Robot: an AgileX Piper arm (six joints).
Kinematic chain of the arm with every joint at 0, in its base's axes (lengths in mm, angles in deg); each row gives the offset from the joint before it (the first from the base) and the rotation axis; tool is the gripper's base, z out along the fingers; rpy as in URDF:
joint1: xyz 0 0 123 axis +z
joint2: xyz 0 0 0 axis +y
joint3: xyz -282.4 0 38.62 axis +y
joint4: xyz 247.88 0 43.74 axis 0.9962 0 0.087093
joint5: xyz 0 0 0 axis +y
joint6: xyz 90.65 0 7.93 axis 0.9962 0 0.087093
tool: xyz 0 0 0 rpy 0 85.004 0
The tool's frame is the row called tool.
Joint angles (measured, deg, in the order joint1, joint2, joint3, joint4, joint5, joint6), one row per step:
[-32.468, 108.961, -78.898, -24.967, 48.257, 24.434]
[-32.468, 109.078, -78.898, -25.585, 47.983, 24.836]
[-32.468, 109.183, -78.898, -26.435, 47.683, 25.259]
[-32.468, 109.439, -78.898, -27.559, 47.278, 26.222]
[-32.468, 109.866, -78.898, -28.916, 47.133, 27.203]
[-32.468, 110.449, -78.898, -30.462, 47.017, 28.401]
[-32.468, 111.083, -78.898, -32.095, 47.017, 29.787]
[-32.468, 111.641, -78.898, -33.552, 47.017, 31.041]
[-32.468, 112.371, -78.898, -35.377, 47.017, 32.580]
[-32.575, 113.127, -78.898, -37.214, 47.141, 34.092]
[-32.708, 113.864, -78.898, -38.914, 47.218, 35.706]
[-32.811, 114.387, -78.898, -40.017, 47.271, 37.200]
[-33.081, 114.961, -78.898, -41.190, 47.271, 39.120]
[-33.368, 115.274, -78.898, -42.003, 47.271, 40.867]
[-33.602, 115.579, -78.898, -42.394, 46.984, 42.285]
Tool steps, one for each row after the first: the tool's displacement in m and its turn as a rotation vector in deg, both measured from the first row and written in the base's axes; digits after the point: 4 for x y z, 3 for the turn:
[0.0003, -0.0008, -0.0004, -0.461, -0.013, 0.009]
[0.0006, -0.0019, -0.0006, -1.109, 0.041, 0.115]
[0.0011, -0.0034, -0.0017, -1.861, 0.016, -0.088]
[0.0014, -0.0051, -0.0040, -2.616, 0.450, -0.290]
[0.0017, -0.0071, -0.0072, -3.406, 1.014, -0.589]
[0.0020, -0.0092, -0.0107, -4.196, 1.654, -1.039]
[0.0022, -0.0110, -0.0138, -4.913, 2.191, -1.437]
[0.0025, -0.0133, -0.0179, -5.809, 2.879, -1.878]
[0.0021, -0.0161, -0.0221, -6.689, 3.693, -2.422]
[0.0018, -0.0189, -0.0263, -7.492, 4.317, -3.100]
[0.0015, -0.0208, -0.0293, -7.976, 4.526, -3.926]
[0.0006, -0.0237, -0.0326, -8.478, 4.544, -5.206]
[-0.0006, -0.0262, -0.0343, -8.856, 4.269, -6.547]
[-0.0011, -0.0281, -0.0362, -8.961, 3.732, -7.624]

